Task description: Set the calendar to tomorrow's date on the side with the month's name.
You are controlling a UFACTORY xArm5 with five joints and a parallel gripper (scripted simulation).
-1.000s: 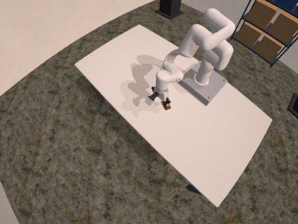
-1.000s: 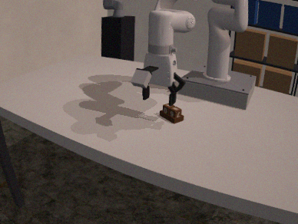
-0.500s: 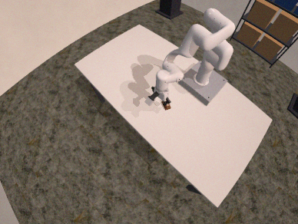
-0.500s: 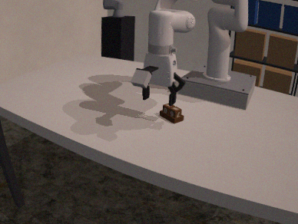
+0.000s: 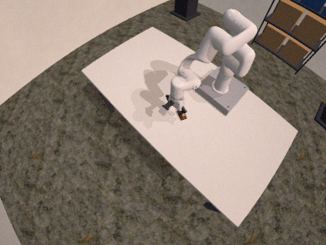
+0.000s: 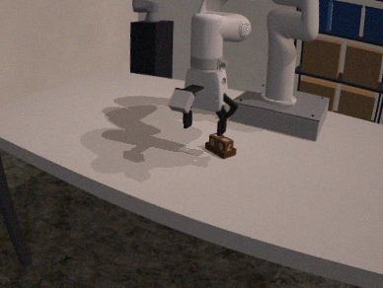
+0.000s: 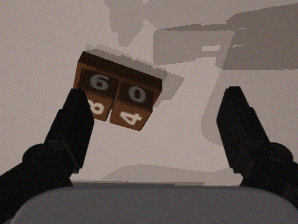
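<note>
Right now the brown wooden cube is 40 mm behind my hand, 20 mm to the left of it and 50 mm below it. The rest, counted from my hand: tray (30 mm behind, 40 mm to the left, 60 mm below).
</note>
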